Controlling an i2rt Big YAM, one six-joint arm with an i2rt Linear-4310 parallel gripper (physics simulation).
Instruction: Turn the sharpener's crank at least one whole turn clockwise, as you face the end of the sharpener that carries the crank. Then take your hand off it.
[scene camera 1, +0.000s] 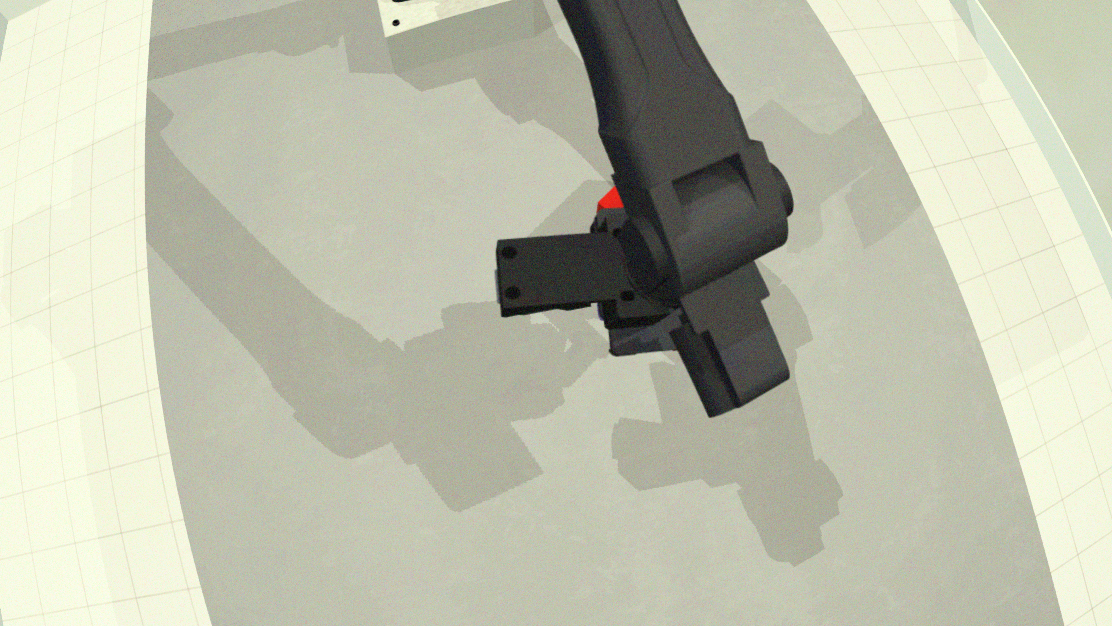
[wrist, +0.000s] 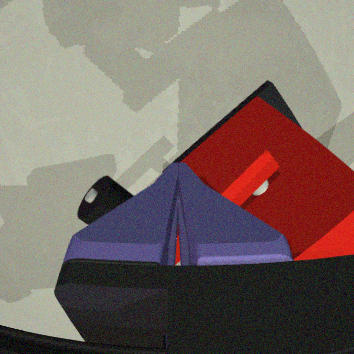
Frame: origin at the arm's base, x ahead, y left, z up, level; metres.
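Seen in the pictures: gripper, fingertip midpoint: (wrist: 177, 174).
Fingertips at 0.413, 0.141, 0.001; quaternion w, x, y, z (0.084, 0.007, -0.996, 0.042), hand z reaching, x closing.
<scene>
Pixels of each thing's top centre, then the offset from my fingertips to it, as dx, dy, dz. "spot": a spot on its surface instead. Level surfaces: height alone.
- red sharpener, surface spot: (wrist: 300, 165) spot: -0.057, -0.005, +0.009
- crank's red bar, middle of its top: (wrist: 180, 206) +0.002, +0.002, +0.021
- grey surface, its level: dz -0.081
The red sharpener (scene camera 1: 612, 199) (wrist: 300, 165) is mostly hidden under the arm in the scene view. In the wrist view its dark red end face and part of its black base show to the right of the fingers. The crank's red bar (wrist: 252, 180) runs down-left behind the fingers, and its black handle (wrist: 106, 199) sticks out to their left. My gripper (wrist: 177, 174) is shut and empty, with its purple fingertips over the gap between bar and handle. Whether they touch the crank cannot be told. The fingertips are hidden in the scene view.
The pale mounting plate (scene camera 1: 412, 19) of the arm is at the top edge of the scene view. Tiled pale strips (scene camera 1: 70, 326) (scene camera 1: 957, 233) border the grey surface (scene camera 1: 326, 544) on the left and right. The dark arm (scene camera 1: 669, 93) reaches down from the top.
</scene>
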